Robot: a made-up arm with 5 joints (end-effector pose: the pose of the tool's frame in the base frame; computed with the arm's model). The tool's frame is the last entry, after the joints. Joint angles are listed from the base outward.
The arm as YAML. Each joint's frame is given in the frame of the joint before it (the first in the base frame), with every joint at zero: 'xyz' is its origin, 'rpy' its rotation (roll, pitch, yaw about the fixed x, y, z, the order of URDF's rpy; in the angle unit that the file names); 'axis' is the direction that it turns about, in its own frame. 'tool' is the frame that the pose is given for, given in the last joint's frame.
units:
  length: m
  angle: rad
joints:
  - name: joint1
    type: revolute
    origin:
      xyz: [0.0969, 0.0, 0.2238]
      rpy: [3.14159, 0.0, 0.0]
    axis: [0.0, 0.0, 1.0]
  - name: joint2
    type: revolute
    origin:
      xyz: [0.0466, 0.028, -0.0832]
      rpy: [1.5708, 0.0, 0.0]
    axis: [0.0, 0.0, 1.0]
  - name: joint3
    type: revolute
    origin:
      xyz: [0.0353, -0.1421, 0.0]
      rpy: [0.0, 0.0, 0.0]
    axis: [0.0, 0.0, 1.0]
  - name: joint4
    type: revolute
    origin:
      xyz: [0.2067, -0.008, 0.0]
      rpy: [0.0, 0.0, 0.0]
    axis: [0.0, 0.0, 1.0]
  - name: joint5
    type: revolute
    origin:
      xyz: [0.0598, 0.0, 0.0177]
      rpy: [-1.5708, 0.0, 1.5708]
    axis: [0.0, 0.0, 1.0]
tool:
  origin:
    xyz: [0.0, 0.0, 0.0]
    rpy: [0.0, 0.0, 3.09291]
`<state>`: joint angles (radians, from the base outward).
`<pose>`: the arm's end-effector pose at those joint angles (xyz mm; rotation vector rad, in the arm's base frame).
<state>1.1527 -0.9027 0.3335 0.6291 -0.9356</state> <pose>163.2 -174.5 537.3 -0.1493 -1.7692 -1.6523</pose>
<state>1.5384 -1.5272 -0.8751 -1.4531 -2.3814</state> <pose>77.0 296.7 442.7 0.4607 -0.9639 2.1417</pose>
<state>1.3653 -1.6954 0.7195 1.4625 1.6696</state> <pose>99.7 -64.1 472.1 -1.0836 -0.0844 0.2300</pose>
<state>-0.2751 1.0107 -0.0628 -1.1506 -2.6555</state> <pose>457.1 91.0 201.4 2.1360 -0.1737 -1.6377</pose>
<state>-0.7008 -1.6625 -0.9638 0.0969 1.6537</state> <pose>-149.4 -221.2 458.4 1.0911 2.2467 1.1864</pose>
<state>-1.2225 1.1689 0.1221 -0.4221 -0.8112</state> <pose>207.1 273.4 88.0 0.6090 -0.3565 0.3475</pose>
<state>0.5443 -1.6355 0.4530 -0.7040 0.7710</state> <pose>52.9 14.6 584.2 1.6730 2.2787 0.0400</pose>
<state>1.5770 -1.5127 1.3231 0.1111 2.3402</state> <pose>85.6 -167.8 402.0 -1.5680 0.5964 0.5423</pose>
